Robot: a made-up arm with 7 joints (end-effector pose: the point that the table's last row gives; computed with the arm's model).
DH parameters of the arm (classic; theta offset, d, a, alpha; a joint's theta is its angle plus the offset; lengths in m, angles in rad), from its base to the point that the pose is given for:
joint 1: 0 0.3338 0 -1.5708
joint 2: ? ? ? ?
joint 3: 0 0.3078 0.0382 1.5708
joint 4: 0 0 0.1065 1.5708
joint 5: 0 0.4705 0 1.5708
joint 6: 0 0 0.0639 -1.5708
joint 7: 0 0.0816 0 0
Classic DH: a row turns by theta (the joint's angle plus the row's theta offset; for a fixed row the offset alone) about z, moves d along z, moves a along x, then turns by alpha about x.
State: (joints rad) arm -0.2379 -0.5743 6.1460 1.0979 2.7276 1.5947 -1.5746
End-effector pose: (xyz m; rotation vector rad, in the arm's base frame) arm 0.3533 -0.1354 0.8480 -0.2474 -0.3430 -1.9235
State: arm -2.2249 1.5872 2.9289 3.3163 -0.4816 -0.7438 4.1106
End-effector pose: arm -0.5332 -0.5358 0.0963 0.3161 -2.2557 0.1399
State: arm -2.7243 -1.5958 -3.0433 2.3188 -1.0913 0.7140 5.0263
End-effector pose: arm 0.6854 0.3406 -0.0722 0.7883 2.4298 -0.2713
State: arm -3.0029 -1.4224 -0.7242 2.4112 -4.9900 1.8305 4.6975
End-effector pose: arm 0.6634 0.2370 0.7402 0.9814 -0.0597 -0.7252
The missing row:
joint 2: 0 0 0 1.5708
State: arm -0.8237 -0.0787 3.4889 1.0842 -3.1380 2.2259 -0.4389
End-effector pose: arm -0.5049 0.2686 0.5651 0.1178 0.0345 2.2198
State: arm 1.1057 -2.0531 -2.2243 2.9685 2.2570 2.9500 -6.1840
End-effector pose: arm -0.3063 -0.6106 0.0621 -0.7238 -0.5720 -1.7635
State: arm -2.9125 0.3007 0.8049 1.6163 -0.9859 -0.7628 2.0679
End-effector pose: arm -0.3194 -0.5170 0.7169 0.2866 -1.6007 2.3785
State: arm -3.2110 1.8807 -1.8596 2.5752 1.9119 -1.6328 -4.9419
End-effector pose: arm -0.6820 0.2050 0.2404 -0.0054 -0.0835 0.7331
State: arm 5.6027 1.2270 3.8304 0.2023 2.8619 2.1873 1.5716
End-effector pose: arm -0.2965 -0.0628 0.5213 0.6280 0.8630 -1.5780
